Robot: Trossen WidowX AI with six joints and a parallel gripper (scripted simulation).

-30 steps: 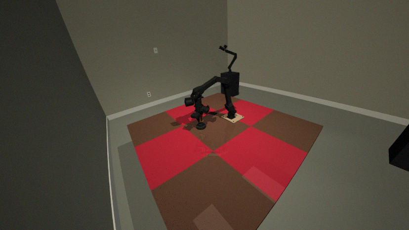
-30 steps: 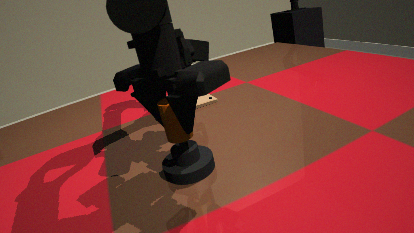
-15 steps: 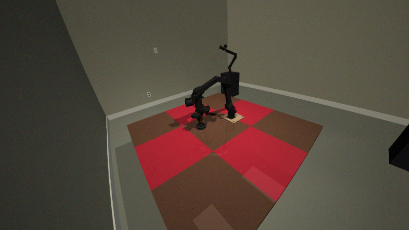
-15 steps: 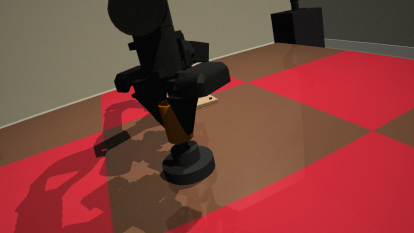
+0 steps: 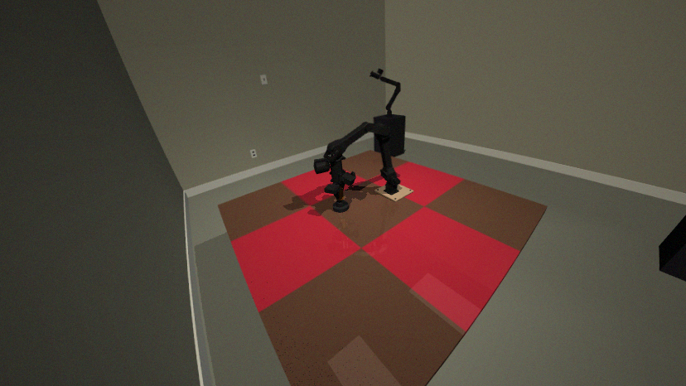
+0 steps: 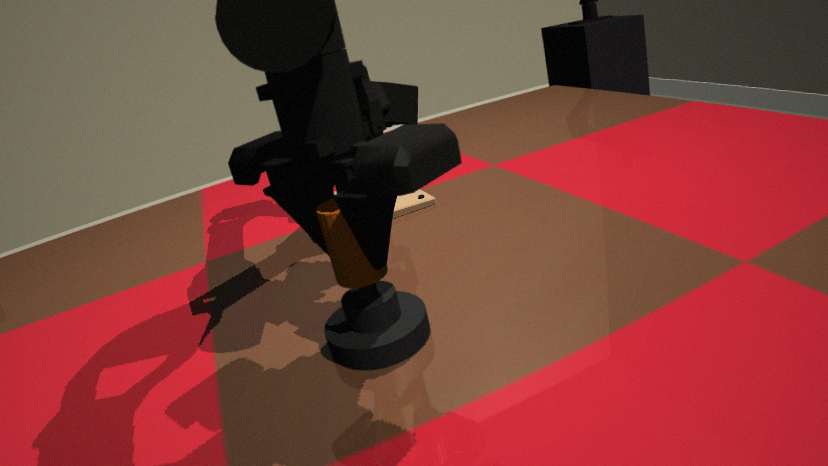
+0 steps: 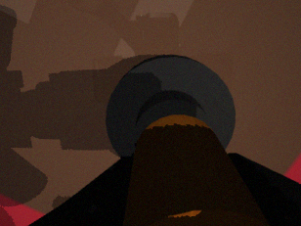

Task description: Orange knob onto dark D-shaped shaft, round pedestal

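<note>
Now: the orange knob 2 cm above my gripper tip. Also, from my gripper tip: dark round pedestal: 4 cm below.
</note>
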